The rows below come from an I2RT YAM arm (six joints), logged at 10 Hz.
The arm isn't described. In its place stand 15 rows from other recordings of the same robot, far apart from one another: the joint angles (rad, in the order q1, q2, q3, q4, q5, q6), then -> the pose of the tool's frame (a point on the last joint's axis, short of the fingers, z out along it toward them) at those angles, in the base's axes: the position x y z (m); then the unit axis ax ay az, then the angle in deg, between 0 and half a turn.
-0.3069 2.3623 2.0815 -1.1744 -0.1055 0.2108 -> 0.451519 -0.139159 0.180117 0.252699 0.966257 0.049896 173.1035
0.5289 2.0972 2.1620 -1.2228 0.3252 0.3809 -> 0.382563 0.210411 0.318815 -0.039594 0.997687 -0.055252 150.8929
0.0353 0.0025 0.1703 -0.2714 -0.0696 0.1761 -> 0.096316 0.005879 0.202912 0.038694 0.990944 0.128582 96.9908
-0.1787 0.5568 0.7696 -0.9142 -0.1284 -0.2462 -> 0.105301 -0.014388 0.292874 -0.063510 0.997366 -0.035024 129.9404
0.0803 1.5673 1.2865 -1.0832 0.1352 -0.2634 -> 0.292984 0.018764 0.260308 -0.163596 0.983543 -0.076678 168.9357
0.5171 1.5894 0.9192 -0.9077 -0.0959 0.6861 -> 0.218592 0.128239 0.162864 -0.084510 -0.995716 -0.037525 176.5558
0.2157 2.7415 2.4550 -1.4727 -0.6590 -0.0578 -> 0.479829 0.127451 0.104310 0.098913 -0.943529 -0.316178 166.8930
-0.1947 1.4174 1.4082 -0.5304 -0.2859 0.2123 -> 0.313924 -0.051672 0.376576 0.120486 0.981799 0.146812 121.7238
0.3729 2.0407 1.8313 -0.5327 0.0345 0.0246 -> 0.440404 0.170969 0.282590 -0.165390 0.983758 0.069754 133.1277
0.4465 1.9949 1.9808 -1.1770 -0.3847 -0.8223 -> 0.367748 0.190870 0.311275 -0.615027 0.773424 0.153485 154.9299
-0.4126 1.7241 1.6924 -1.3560 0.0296 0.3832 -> 0.299177 -0.132108 0.318857 0.388685 0.921229 -0.016147 169.5366
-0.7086 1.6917 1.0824 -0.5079 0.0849 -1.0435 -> 0.252438 -0.220340 0.186164 -0.153814 0.967581 -0.200318 167.1322
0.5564 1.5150 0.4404 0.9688 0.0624 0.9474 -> 0.241994 0.147893 0.178636 0.190840 0.839356 0.508982 119.4649
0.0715 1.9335 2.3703 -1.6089 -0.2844 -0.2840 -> 0.350662 0.035130 0.418651 -0.203715 0.971647 0.120009 155.7954
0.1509 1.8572 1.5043 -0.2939 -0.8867 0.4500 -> 0.413281 0.090749 0.280220 -0.071260 0.860265 0.504843 148.5569
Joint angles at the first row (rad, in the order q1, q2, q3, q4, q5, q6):
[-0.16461 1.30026 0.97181 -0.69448 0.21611 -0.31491]
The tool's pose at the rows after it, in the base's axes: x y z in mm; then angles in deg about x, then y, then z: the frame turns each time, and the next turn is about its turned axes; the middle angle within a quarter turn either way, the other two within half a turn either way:
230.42, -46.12, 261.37, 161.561, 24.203, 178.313
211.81, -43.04, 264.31, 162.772, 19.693, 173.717
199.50, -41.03, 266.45, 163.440, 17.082, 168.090
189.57, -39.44, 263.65, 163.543, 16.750, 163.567
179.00, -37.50, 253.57, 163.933, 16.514, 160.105
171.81, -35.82, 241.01, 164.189, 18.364, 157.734
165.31, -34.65, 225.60, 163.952, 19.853, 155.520
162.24, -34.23, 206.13, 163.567, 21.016, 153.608
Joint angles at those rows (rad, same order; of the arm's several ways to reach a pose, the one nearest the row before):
[-0.16460 1.23234 0.97333 -0.83067 0.21916 -0.31759]
[-0.16423 1.18923 0.97295 -0.95656 0.22182 -0.37137]
[-0.16424 1.15911 0.97106 -1.03286 0.22258 -0.45532]
[-0.16459 1.12019 0.93898 -1.04582 0.22221 -0.53271]
[-0.16461 1.07594 0.87681 -1.03360 0.21687 -0.58996]
[-0.16423 1.02905 0.80014 -0.97292 0.20503 -0.63612]
[-0.16424 0.98785 0.71660 -0.90389 0.20236 -0.68153]
[-0.16461 0.96914 0.62773 -0.81198 0.20313 -0.72195]

